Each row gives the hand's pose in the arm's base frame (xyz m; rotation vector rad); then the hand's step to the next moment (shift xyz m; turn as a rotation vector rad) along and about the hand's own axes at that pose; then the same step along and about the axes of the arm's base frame.
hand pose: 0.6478 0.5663 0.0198 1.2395 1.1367 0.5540
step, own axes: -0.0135 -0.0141 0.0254 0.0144 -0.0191 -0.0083
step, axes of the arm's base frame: 0.0141 -0.0269 -0.0102 -0.0062 0.0102 -0.0223
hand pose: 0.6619 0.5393 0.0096 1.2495 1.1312 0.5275
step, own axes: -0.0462 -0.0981 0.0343 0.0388 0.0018 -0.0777
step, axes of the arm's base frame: -0.0128 -0.0835 -0.0761 -0.0523 0.0691 -0.0061
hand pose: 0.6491 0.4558 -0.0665 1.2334 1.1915 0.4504
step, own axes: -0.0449 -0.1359 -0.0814 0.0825 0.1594 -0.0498
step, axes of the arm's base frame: -0.1304 -0.0440 -0.0904 0.0378 0.1450 0.1106
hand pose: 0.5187 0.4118 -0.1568 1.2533 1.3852 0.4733
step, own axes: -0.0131 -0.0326 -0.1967 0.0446 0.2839 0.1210
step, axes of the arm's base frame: -0.1908 0.0504 0.0310 0.2311 0.0923 0.1879
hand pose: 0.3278 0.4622 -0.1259 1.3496 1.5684 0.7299
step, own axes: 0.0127 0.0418 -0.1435 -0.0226 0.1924 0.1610
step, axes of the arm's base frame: -0.1118 0.0393 0.0920 0.2273 0.0018 0.1086
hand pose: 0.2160 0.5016 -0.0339 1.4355 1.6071 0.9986
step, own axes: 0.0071 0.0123 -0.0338 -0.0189 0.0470 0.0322
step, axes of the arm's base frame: -0.0262 0.0055 0.0250 0.0503 -0.0134 0.0299
